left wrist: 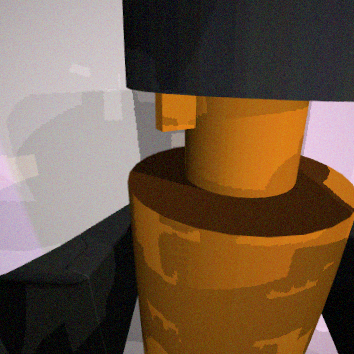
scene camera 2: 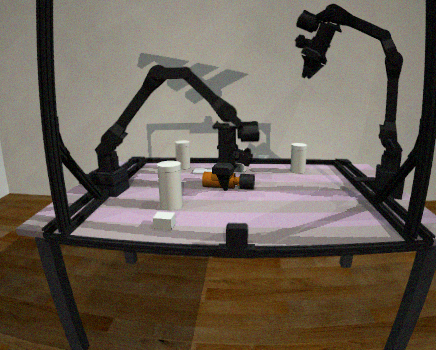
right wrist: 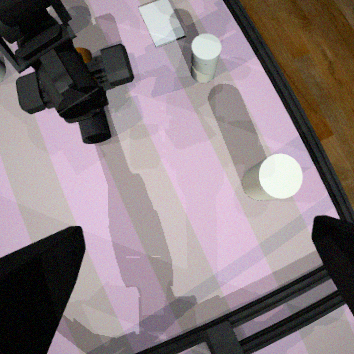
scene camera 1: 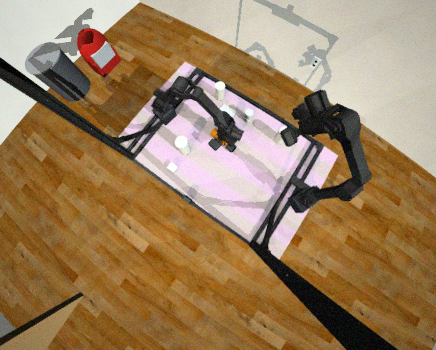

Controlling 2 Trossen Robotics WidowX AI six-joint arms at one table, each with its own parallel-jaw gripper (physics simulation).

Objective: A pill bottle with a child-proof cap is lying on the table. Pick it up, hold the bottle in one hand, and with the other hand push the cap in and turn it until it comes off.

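Observation:
The orange pill bottle (scene camera 1: pixel 215 134) (scene camera 2: pixel 212 180) (left wrist: pixel 230 300) (right wrist: pixel 82 54) lies on its side on the table, its black cap (scene camera 2: pixel 247 181) (left wrist: pixel 240 50) (right wrist: pixel 95 131) on its neck and pointing right in scene camera 2. My left gripper (scene camera 1: pixel 223 145) (scene camera 2: pixel 225 185) (left wrist: pixel 219 209) is above the bottle with its fingers down against both sides of the orange body, behind the cap; it is shut on the bottle. The far side of the bottle is hidden. My right gripper (scene camera 2: pixel 307 75) (right wrist: pixel 198 232) is open and empty, high above the right part of the table.
White cylinders stand on the table: one at front left (scene camera 1: pixel 182 144) (scene camera 2: pixel 170 185), one at back left (scene camera 1: pixel 220 90) (scene camera 2: pixel 182 155), one at back right (scene camera 2: pixel 298 158) (right wrist: pixel 280 176) and a small one (scene camera 1: pixel 248 115) (right wrist: pixel 206 47). A white block (scene camera 1: pixel 172 167) (scene camera 2: pixel 164 220) lies near the front edge, a white card (scene camera 1: pixel 228 110) (right wrist: pixel 161 22) behind.

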